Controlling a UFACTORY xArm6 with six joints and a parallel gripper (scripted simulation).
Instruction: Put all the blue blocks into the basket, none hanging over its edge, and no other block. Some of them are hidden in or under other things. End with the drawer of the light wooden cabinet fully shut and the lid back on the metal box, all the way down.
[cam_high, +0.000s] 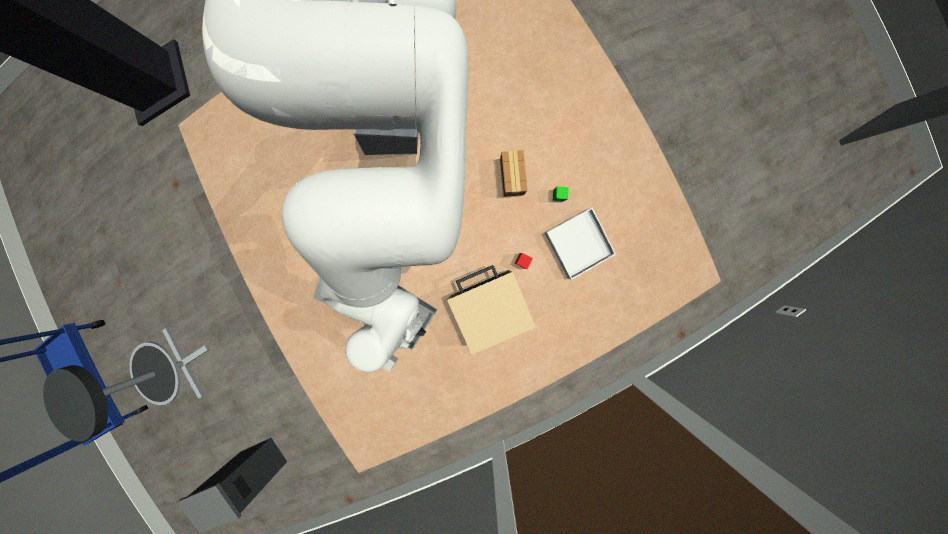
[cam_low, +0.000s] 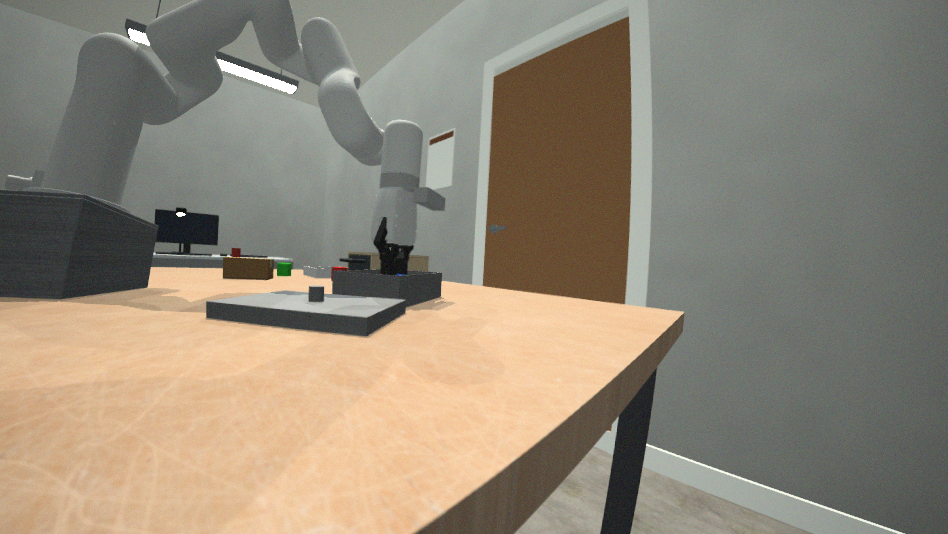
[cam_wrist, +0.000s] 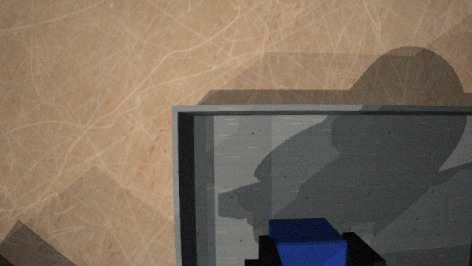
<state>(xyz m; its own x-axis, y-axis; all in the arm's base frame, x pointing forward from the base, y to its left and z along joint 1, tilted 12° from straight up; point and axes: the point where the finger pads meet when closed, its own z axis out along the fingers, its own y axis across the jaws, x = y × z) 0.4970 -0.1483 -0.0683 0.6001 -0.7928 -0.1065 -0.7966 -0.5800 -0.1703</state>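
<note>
Now: hand 1 cm past the metal box, 3 cm to the left of it and 2 cm above it. Also, from my hand: light wooden cabinet (6 cm ahead, 21 cm to the left, 1 cm below); small brown box (25 cm behind, 40 cm to the left, 1 cm below); red block (2 cm behind, 34 cm to the left, 3 cm below).
</note>
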